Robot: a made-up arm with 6 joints.
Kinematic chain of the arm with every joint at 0, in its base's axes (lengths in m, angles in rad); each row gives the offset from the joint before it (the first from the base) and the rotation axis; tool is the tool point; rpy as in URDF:
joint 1: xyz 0 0 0.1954 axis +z
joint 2: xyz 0 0 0 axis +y
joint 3: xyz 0.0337 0 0.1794 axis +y
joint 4: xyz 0.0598 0 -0.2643 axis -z
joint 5: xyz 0 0 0 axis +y
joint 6: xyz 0.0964 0 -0.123 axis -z
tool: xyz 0 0 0 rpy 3.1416 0 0
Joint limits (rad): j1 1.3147..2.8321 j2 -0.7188..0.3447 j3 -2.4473..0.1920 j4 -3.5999..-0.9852 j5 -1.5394..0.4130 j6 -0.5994..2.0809
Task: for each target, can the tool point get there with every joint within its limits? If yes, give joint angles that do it. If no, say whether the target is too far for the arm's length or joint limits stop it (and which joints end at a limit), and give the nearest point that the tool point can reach.
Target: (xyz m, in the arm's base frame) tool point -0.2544 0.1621 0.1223
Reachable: yes | joints 2.2610 0.1556 -1.0426 -2.4265 -0.4727 -0.2919
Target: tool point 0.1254 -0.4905 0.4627
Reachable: no: joint limits stop it (at a limit: joint 2, joint 3, joint 4) | nearest point 0.0660 -0.2580 0.5541 | short by 0.257 m
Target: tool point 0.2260 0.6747 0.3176
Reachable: no: too far | nearest point 0.1454 0.4871 0.3291 | short by 0.205 m
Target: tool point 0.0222 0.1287 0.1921
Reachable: yes | joints 1.4844 -0.5913 -0.6447 -3.2127 -1.0159 0.3373
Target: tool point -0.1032 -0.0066 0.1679
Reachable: yes | joints 1.9675 -0.5850 -0.1434 -2.4239 -1.2218 0.0222
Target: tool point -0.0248 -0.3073 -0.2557
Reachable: no: joint limits stop it (at a limit: joint 1, joint 2) | nearest point -0.0226 -0.0981 -0.0248 | short by 0.312 m
